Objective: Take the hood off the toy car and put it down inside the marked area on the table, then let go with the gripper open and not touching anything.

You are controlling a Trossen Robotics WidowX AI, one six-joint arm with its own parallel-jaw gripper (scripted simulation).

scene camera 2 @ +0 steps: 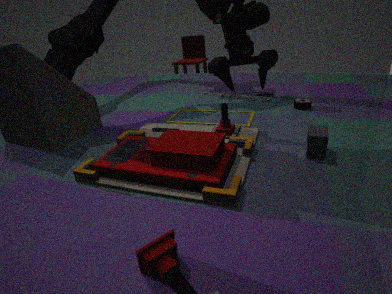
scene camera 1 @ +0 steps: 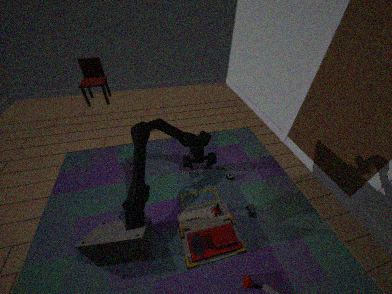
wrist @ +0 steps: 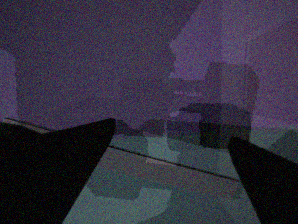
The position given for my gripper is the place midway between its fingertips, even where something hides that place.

My gripper [scene camera 2: 247, 89] is open and holds nothing.
My gripper is seen too in the wrist view [wrist: 171, 132].
